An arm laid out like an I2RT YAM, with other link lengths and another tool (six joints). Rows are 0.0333 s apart.
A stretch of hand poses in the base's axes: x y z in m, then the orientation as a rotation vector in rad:
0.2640, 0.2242, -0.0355, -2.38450, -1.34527, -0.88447
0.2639, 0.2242, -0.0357, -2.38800, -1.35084, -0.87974
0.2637, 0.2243, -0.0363, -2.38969, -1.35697, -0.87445
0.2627, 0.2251, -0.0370, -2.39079, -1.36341, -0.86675
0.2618, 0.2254, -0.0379, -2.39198, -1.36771, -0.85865
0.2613, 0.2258, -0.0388, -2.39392, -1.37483, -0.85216
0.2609, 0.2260, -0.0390, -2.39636, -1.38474, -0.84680
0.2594, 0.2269, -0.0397, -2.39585, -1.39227, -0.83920
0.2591, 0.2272, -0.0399, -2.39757, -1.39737, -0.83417
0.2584, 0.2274, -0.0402, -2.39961, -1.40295, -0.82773
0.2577, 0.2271, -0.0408, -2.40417, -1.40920, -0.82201
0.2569, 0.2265, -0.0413, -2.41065, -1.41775, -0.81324
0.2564, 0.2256, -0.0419, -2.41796, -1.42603, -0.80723
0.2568, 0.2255, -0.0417, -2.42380, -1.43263, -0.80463
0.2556, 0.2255, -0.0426, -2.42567, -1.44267, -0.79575
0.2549, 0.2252, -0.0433, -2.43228, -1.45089, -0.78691
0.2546, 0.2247, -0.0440, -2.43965, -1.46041, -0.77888
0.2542, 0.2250, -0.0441, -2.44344, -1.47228, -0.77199
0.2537, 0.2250, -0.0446, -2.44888, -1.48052, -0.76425
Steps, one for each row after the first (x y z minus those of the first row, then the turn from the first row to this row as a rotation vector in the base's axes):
-0.0001, 0.0000, -0.0002, -0.00605, 0.00118, 0.00133
-0.0003, 0.0001, -0.0008, -0.01119, 0.00283, 0.00398
-0.0013, 0.0009, -0.0015, -0.01631, 0.00613, 0.00751
-0.0022, 0.0012, -0.0024, -0.02035, 0.01031, 0.01013
-0.0027, 0.0016, -0.0033, -0.02638, 0.01241, 0.01324
-0.0031, 0.0018, -0.0035, -0.03426, 0.01282, 0.01707
-0.0046, 0.0027, -0.0042, -0.03893, 0.01589, 0.02188
-0.0049, 0.0030, -0.0044, -0.04356, 0.01757, 0.02396
-0.0056, 0.0032, -0.0047, -0.04885, 0.02002, 0.02630
-0.0063, 0.0029, -0.0053, -0.05624, 0.02137, 0.02739
-0.0071, 0.0023, -0.0058, -0.06663, 0.02380, 0.02887
-0.0076, 0.0014, -0.0064, -0.07716, 0.02425, 0.02929
-0.0072, 0.0013, -0.0062, -0.08533, 0.02310, 0.02922
-0.0084, 0.0013, -0.0071, -0.09338, 0.02577, 0.03384
-0.0091, 0.0010, -0.0078, -0.10374, 0.02817, 0.03503
-0.0094, 0.0005, -0.0085, -0.11530, 0.02946, 0.03616
-0.0098, 0.0008, -0.0086, -0.12557, 0.02980, 0.04003
-0.0103, 0.0008, -0.0091, -0.13504, 0.03153, 0.04160

